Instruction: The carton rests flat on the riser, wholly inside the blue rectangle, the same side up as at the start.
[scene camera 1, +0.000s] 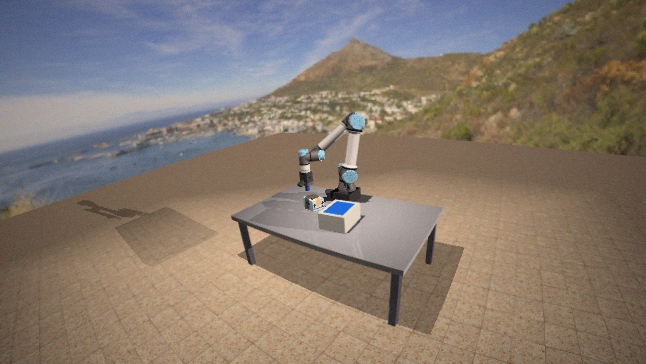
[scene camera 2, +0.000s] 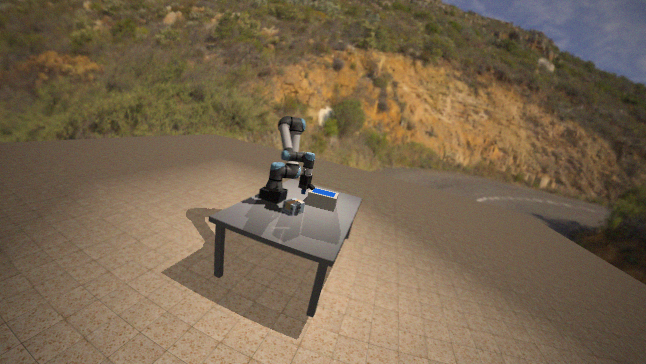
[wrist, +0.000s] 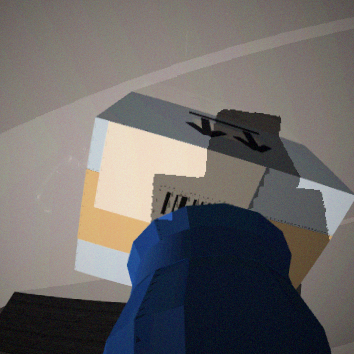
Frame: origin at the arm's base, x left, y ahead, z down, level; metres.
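Seen in the pictures: hand at its tool point: (scene camera 1: 307, 190) (scene camera 2: 303, 193) (wrist: 209, 274); arm's base at its link origin: (scene camera 1: 346, 189) (scene camera 2: 274, 188).
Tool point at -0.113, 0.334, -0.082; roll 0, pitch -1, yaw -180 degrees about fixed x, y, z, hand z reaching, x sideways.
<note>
Offsets run from my tool point to a thing's top centre, as dx, dy, dz. "*": to the spot under its first point. Level surfaces: height alone.
The carton {-0.009, -0.055, +0.083} (scene camera 1: 314, 202) (scene camera 2: 294, 207) (wrist: 140, 155) is a small box, light blue-grey with an orange band, a cream barcode label on top and black arrows on a side. It sits on the table beside the riser, apart from the blue rectangle. The riser {+0.355, +0.041, +0.048} (scene camera 1: 331, 223) (scene camera 2: 322, 202) is a cream block with a blue rectangle {* +0.368, +0.046, +0.048} (scene camera 1: 340, 208) (scene camera 2: 324, 192) on its top. My gripper, a blue suction cup (scene camera 1: 307, 188) (scene camera 2: 303, 191) (wrist: 210, 235), is open and holds nothing. It hangs above the carton, with a gap between, and hides part of its top in the wrist view.
The grey table {dz +0.168} (scene camera 1: 390, 227) (scene camera 2: 315, 245) carries the carton, the riser and the arm. The arm's dark base (scene camera 1: 345, 194) (scene camera 2: 273, 194) (wrist: 60, 322) stands behind the riser in the first scene view. The arm's shadow falls across the carton.
</note>
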